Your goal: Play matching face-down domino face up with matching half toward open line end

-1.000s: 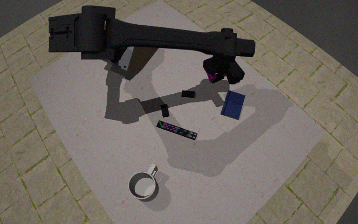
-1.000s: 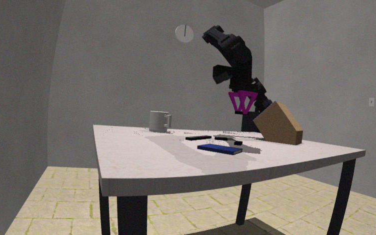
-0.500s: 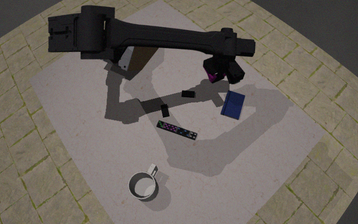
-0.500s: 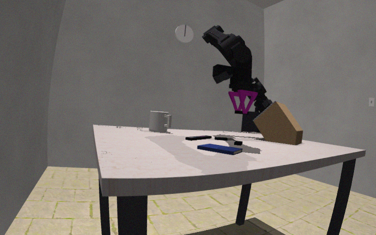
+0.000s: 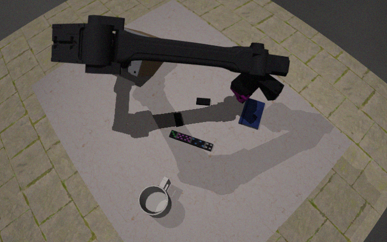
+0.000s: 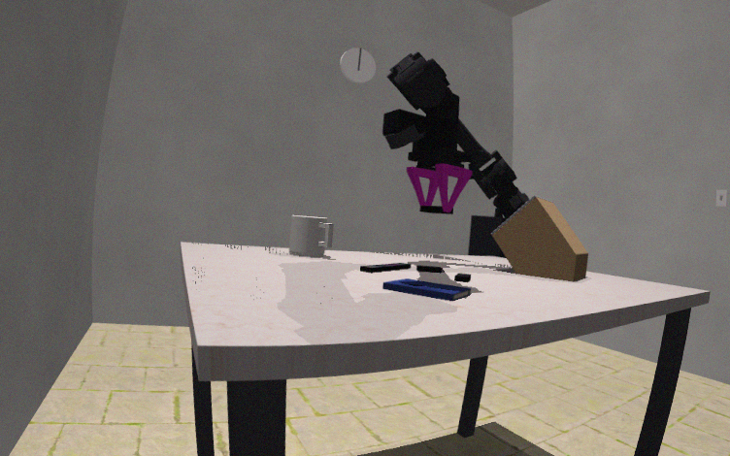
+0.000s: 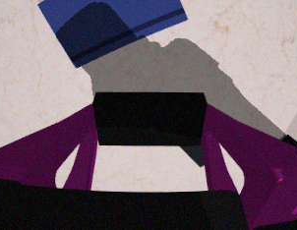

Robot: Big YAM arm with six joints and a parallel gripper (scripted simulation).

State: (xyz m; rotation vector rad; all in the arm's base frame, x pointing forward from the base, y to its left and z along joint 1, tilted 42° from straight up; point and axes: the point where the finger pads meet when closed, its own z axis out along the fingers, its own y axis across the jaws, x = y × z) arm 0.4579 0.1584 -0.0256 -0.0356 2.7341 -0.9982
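My hand is 13 cm above the blue book, 3 cm to the right of it and 3 cm short of it. Also, from my hand: domino right at my hand; then mug 45 cm to the right, 9 cm below.
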